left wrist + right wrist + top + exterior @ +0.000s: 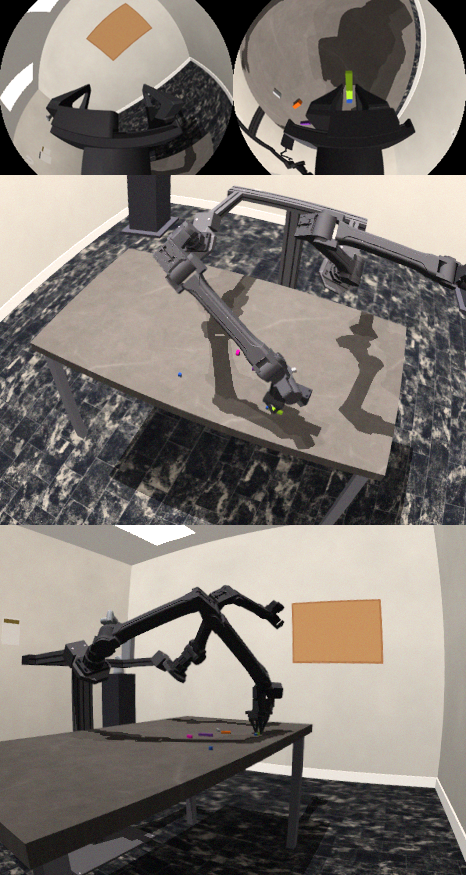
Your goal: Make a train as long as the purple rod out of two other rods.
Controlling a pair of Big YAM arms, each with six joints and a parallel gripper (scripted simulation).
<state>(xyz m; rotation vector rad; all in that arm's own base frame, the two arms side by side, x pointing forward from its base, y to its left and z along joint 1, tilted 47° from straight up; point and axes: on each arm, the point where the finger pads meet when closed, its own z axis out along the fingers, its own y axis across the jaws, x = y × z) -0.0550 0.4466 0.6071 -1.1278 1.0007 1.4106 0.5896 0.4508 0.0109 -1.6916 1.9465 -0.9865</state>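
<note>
Right now the lime rod is right at my right hand. Also, from my right hand: grey rod: 200 mm behind, 20 mm to the left; purple rod: 190 mm behind, 130 mm to the right; orange rod: 140 mm behind, 30 mm to the right.
</note>
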